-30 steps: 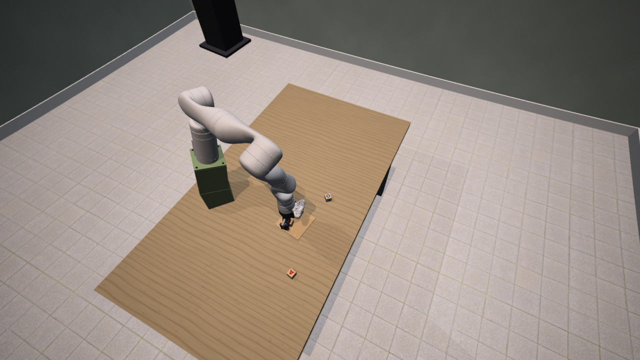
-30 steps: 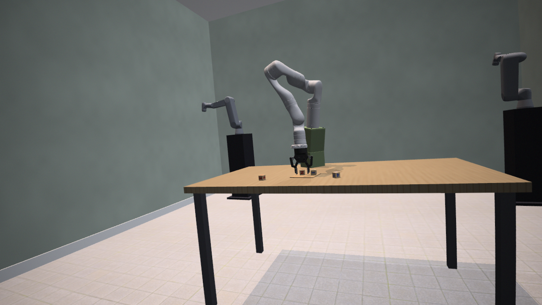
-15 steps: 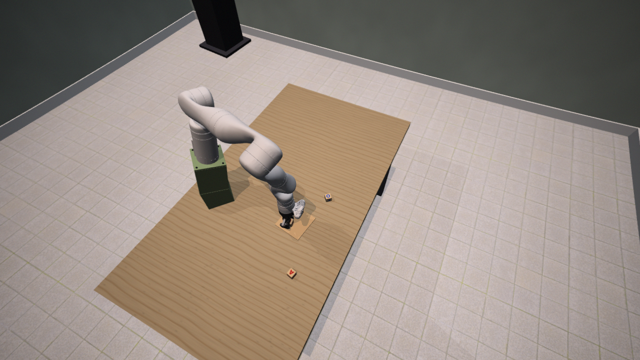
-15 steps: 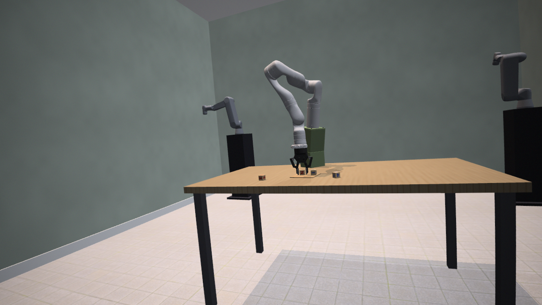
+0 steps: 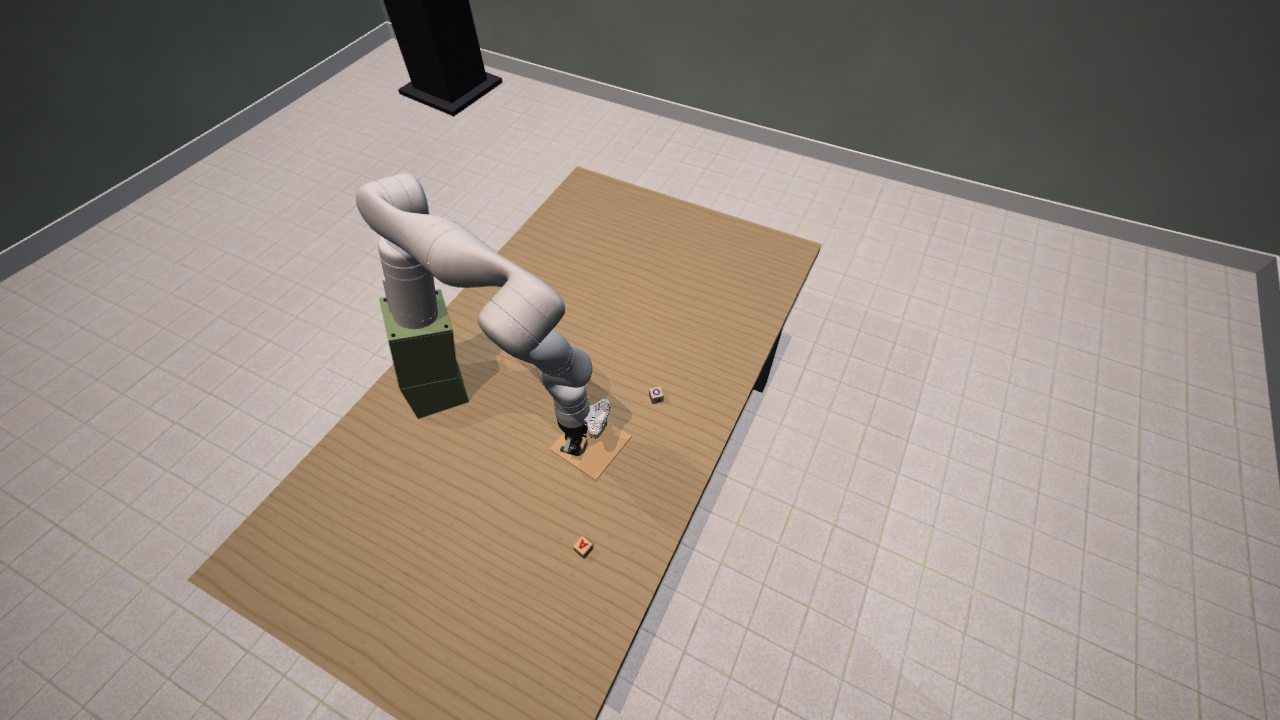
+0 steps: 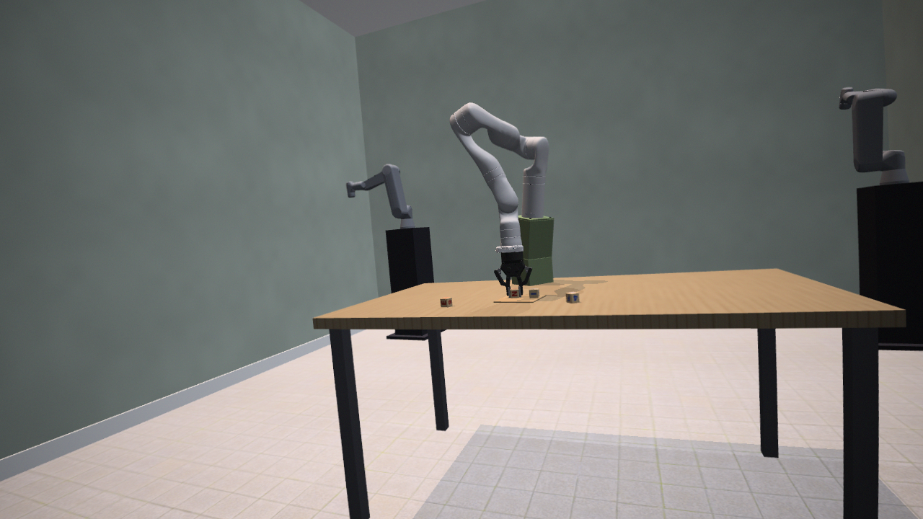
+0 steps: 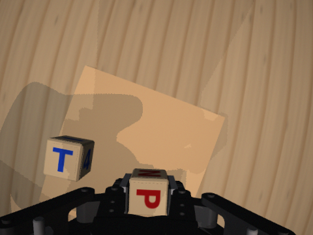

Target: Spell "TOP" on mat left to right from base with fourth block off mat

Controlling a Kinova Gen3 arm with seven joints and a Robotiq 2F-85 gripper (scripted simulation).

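The tan mat lies 20 mm to the left of my hand, 20 mm below it and 10 mm ahead of it.
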